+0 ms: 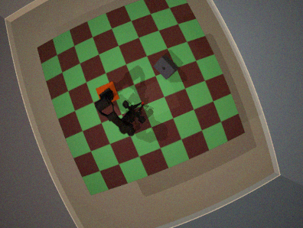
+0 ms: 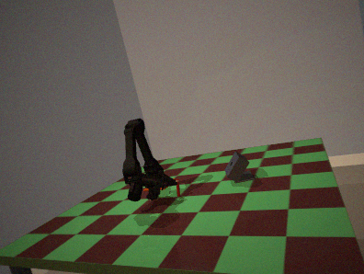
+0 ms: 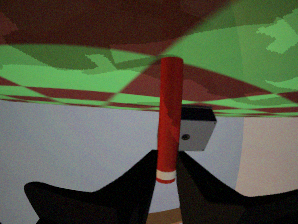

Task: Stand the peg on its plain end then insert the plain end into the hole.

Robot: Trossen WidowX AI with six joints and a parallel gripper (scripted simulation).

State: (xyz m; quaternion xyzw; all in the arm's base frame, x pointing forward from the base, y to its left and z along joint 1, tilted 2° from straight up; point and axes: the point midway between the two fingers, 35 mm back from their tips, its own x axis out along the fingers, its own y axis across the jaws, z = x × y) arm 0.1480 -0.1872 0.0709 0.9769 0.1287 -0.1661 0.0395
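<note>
Right now the red peg is 1 cm below my gripper tip. Round my gripper tip: grey sloped panel: 27 cm ahead, 13 cm to the left.
</note>
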